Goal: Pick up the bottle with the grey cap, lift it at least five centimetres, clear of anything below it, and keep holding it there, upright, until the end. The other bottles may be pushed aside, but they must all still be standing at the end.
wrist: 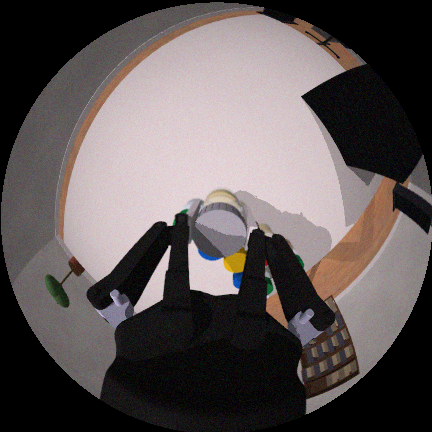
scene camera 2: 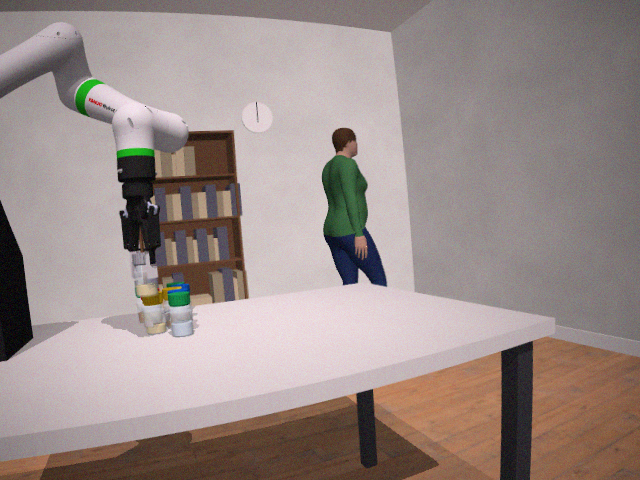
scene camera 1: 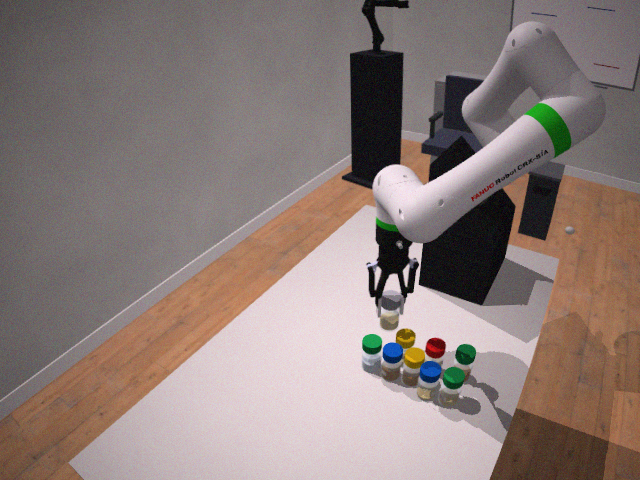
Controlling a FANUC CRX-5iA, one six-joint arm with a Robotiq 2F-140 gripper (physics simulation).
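Frame: origin at the arm's base, x right, y back, z down, level; metres.
Where they show: gripper, fingertip midpoint: (scene camera 2: 144, 277) (scene camera 1: 389, 312).
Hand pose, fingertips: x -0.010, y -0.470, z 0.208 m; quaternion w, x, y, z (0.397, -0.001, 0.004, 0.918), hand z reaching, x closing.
Each offset is from my fingertips to the centre of the thing. Level surfaces: height alone.
My gripper (scene camera 1: 390, 305) (scene camera 2: 143, 262) (wrist: 220, 211) points down and is shut on the bottle with the grey cap {dx -0.002, dy -0.002, dz -0.009 m} (scene camera 1: 389, 319) (scene camera 2: 146, 290) (wrist: 220, 232). The pale finger pads sit on both sides of it. The bottle is upright, with pale yellow contents at its bottom, and hangs in the air above the white table {dz +0.151 m} (scene camera 1: 232, 387) (scene camera 2: 361, 335). In scene camera 2 its base appears just above the dark-yellow cap {dx -0.061, dy -0.004, dz +0.058 m} (scene camera 2: 151, 300) of a standing bottle. The fingers partly hide its upper part there.
Several bottles stand close together: green {dx -0.001, dy -0.078, dz +0.099 m} (scene camera 1: 371, 343), dark yellow {dx -0.061, dy -0.004, dz +0.099 m} (scene camera 1: 405, 337), blue {dx -0.064, dy -0.071, dz +0.099 m} (scene camera 1: 392, 353), yellow {dx -0.121, dy -0.051, dz +0.099 m} (scene camera 1: 414, 358) and red {dx -0.148, dy +0.015, dz +0.099 m} (scene camera 1: 435, 347) caps, then another blue {dx -0.181, dy -0.068, dz +0.099 m} (scene camera 1: 430, 372) and two more green {dx -0.242, dy -0.050, dz +0.099 m} (scene camera 1: 453, 378) caps. The black robot pedestal (scene camera 1: 465, 258) stands behind to the right.
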